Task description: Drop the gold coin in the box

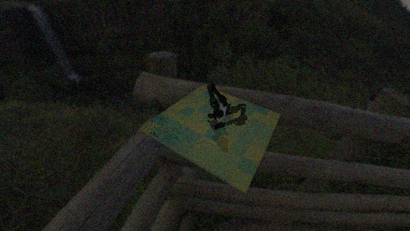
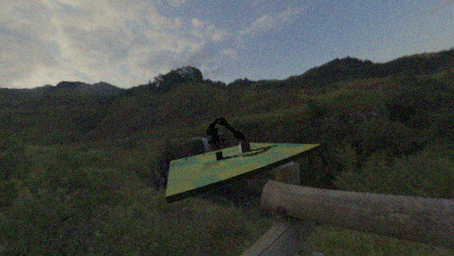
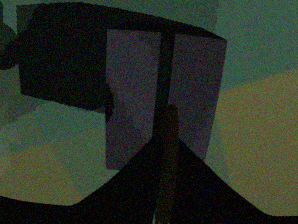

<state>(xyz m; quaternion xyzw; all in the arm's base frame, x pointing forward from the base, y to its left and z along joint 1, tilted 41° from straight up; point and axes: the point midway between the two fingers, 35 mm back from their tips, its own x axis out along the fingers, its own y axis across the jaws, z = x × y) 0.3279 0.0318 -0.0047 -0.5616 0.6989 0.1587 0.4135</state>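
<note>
My gripper tip is 10 mm below the gold coin.
</note>
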